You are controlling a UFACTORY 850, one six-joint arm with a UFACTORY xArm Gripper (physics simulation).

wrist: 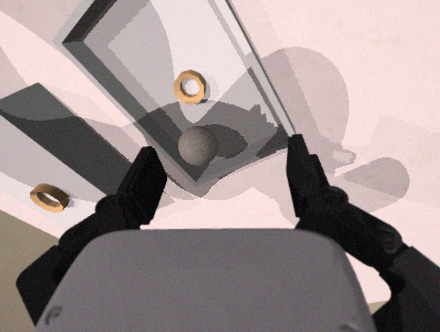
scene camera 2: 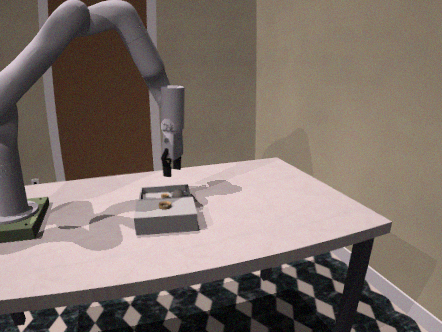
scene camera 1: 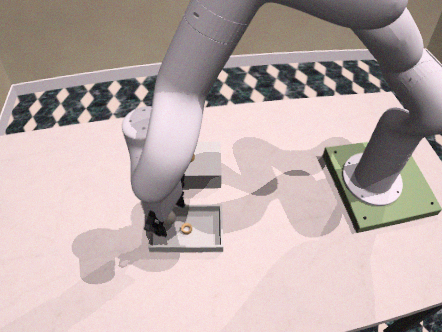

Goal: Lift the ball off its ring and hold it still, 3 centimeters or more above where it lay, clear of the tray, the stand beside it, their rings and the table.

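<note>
The grey ball lies in the grey tray, near a corner at its far end from the robot's base. It is off the tray's orange ring and apart from it. My gripper is wide open and empty, above that end of the tray. In the wrist view the ball shows ahead of the fingers' gap, left of its middle. In scene camera 1 the arm and fingers hide part of the tray.
A grey block-like stand is beside the tray, with a second orange ring on its top. The tray's raised walls are close around the ball. The arm's green base plate is farther off on the table.
</note>
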